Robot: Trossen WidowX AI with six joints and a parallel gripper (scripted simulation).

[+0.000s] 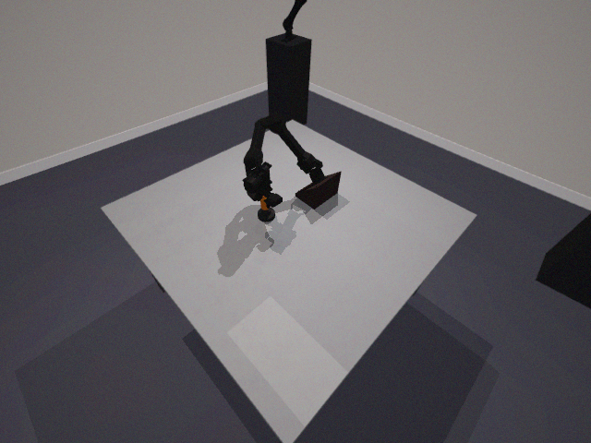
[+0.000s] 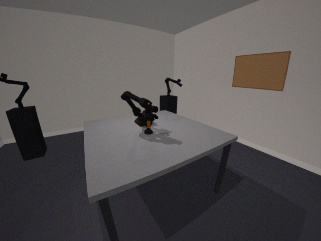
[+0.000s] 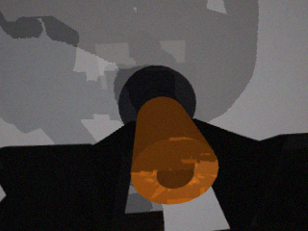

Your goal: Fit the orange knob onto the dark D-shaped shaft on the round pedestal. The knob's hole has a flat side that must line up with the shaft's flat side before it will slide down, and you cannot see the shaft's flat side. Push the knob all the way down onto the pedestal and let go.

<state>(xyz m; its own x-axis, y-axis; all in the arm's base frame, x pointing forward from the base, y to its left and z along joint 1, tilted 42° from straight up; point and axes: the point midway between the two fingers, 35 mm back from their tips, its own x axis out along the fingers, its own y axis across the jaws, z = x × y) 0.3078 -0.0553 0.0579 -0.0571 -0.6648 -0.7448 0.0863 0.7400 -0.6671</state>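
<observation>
My gripper tip is 20 mm below the orange knob. Round my gripper tip: dark round pedestal (40 mm below).
</observation>
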